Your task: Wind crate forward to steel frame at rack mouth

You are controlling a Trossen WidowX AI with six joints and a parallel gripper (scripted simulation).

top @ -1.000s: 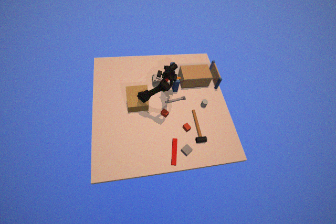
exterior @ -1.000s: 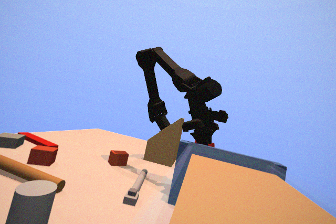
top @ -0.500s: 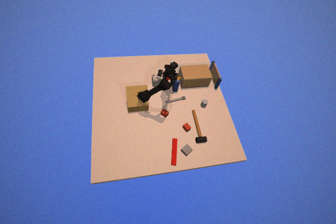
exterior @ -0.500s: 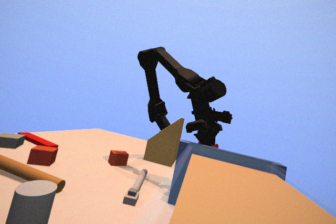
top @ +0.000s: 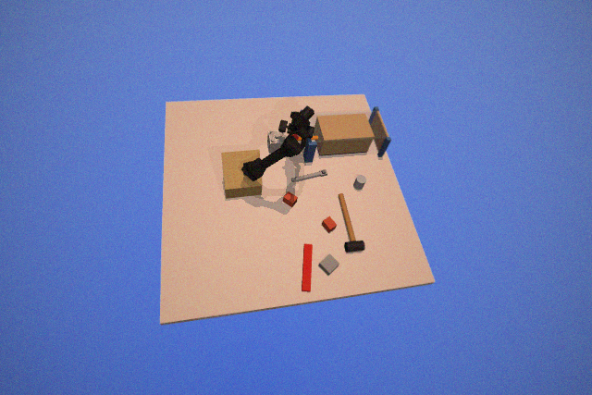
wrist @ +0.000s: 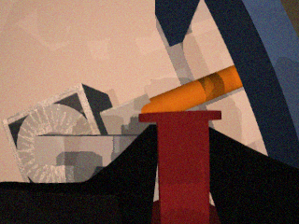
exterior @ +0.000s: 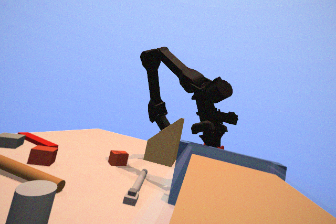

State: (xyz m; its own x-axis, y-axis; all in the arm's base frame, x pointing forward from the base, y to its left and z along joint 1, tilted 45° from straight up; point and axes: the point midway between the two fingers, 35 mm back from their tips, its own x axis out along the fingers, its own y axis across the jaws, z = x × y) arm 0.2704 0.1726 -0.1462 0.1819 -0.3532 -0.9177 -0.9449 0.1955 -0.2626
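Now: the winch handle 40 mm behind my gripper tip and 30 mm below it. Round my gripper tip: grey winch (120 mm behind, 100 mm below, 10 mm to the left); blue steel frame (60 mm ahead, 20 mm to the left, 20 mm below); red knob (20 mm to the right, 10 mm behind).
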